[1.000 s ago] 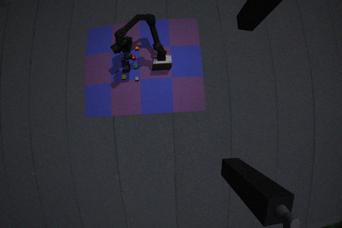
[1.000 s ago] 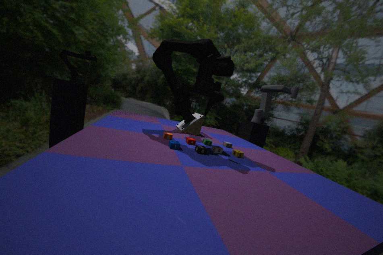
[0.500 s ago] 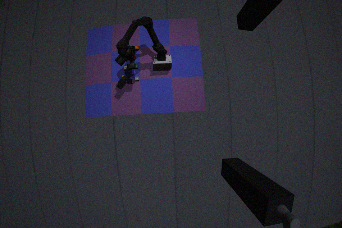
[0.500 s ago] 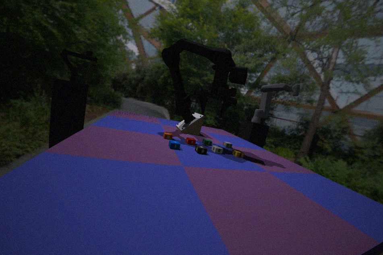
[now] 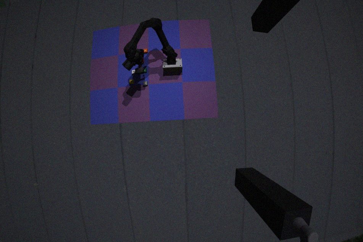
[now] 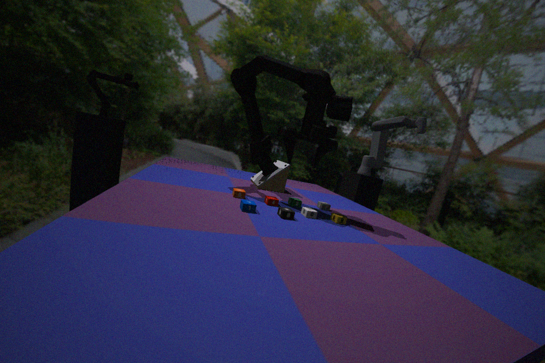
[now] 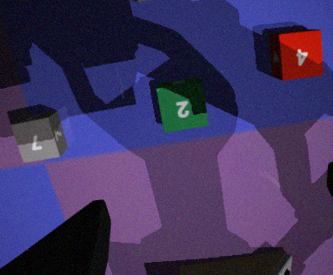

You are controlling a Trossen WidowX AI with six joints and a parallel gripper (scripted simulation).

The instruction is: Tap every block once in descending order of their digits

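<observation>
Now: the yellow block 12 cm below my gripper tip, 11 cm ahead of it and 10 cm to the left of it. Also, from my gripper tip: white block: 12 cm below, 10 cm ahead, 2 cm to the left; red block: 12 cm below, 8 cm to the right, 3 cm ahead; green block: 12 cm below, 1 cm to the left.
</observation>
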